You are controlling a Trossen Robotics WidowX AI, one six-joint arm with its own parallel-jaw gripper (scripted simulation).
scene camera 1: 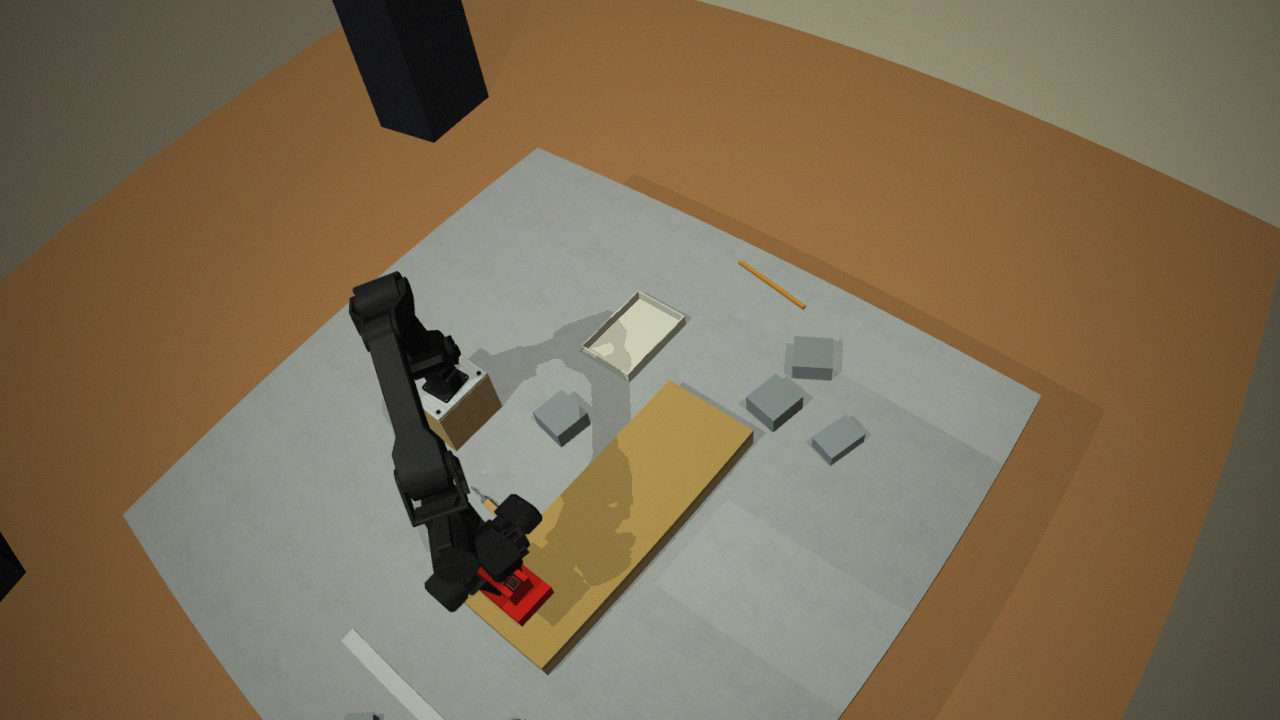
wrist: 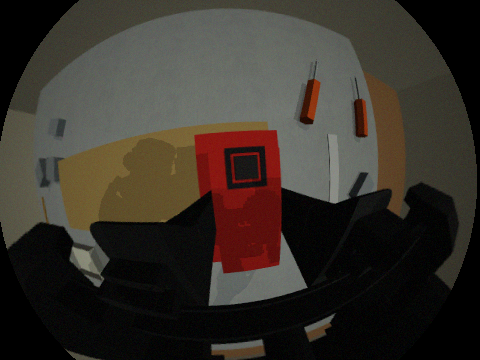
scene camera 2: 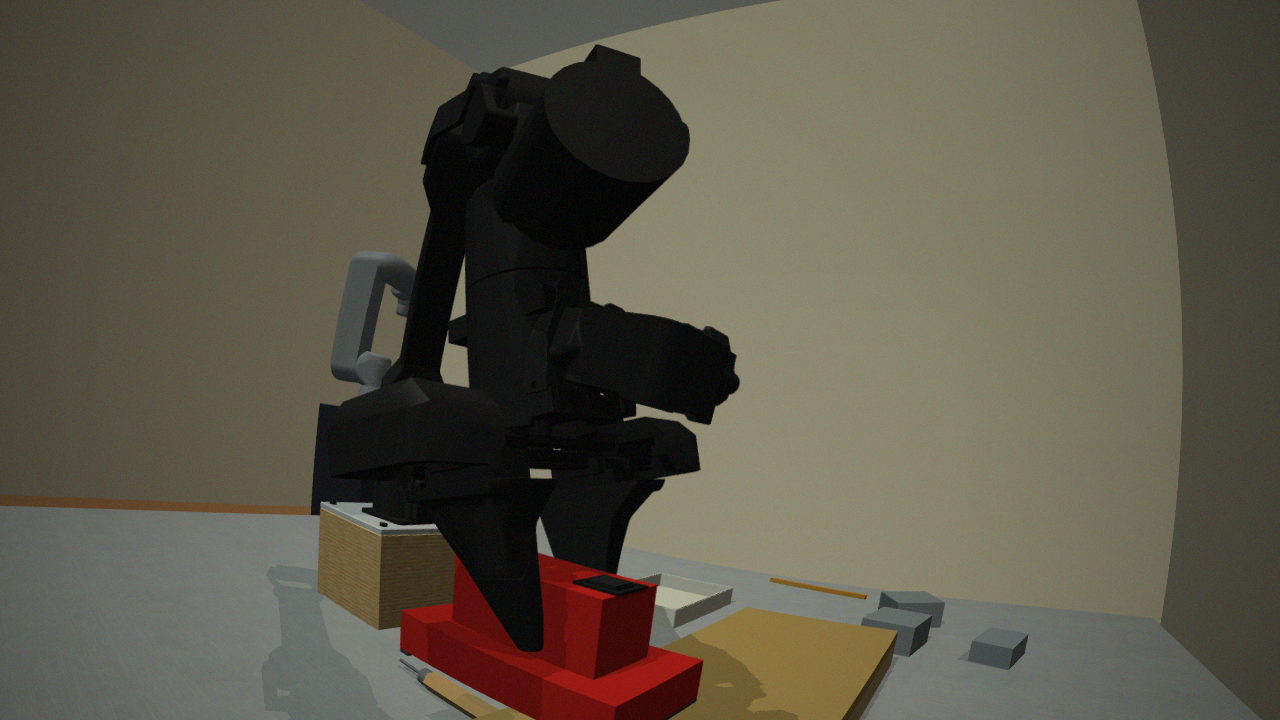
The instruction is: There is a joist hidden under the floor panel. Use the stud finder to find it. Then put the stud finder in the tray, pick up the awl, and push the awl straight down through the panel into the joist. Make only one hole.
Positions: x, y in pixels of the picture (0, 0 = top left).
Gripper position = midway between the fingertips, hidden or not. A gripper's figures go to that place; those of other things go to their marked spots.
My gripper (scene camera 1: 509, 583): 118 cm from the lens. A red stud finder (scene camera 1: 521, 603) is 117 cm from the lens. A tray (scene camera 1: 642, 326) is 155 cm from the lens. The marked spots on the tray and the red stud finder are 63 cm apart.
